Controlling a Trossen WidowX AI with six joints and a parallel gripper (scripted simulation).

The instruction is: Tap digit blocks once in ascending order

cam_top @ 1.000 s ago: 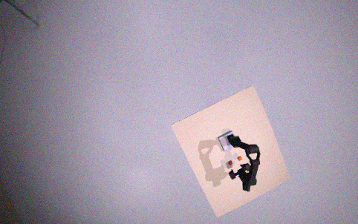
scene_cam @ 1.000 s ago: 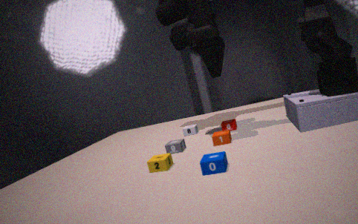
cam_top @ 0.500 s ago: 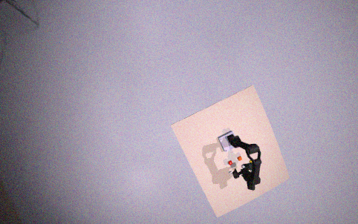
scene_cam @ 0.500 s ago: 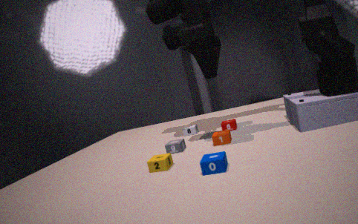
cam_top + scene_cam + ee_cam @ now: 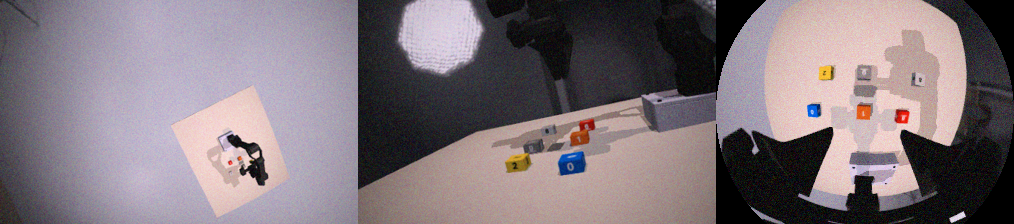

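My gripper tip is now 20 mm past the blue block marked 0, 140 mm to the right of it and 120 mm above it. Round my gripper tip: orange block marked 1: 10 mm behind, 120 mm below; grey block: 90 mm ahead, 10 mm to the left, 120 mm below; red block: 10 mm behind, 100 mm to the right, 120 mm below.
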